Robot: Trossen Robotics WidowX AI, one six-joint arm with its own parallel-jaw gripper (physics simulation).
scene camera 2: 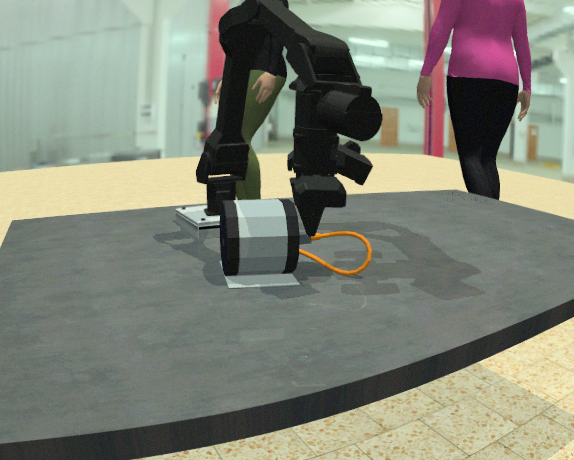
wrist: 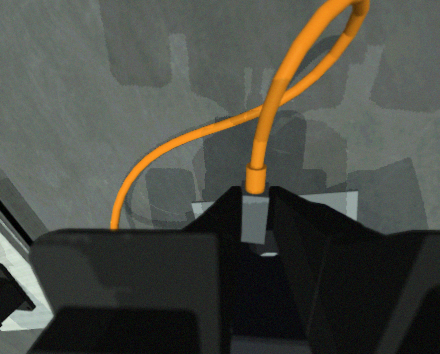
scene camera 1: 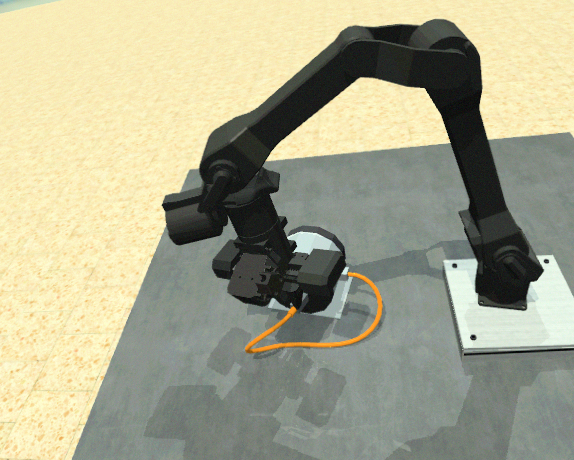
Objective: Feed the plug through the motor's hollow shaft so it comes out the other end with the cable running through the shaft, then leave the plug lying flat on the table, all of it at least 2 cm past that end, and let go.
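Observation:
There's a grey plug in the pictures, and you'd see the gripper as well. Scene camera 2 has the gripper in it, and so does the wrist view.

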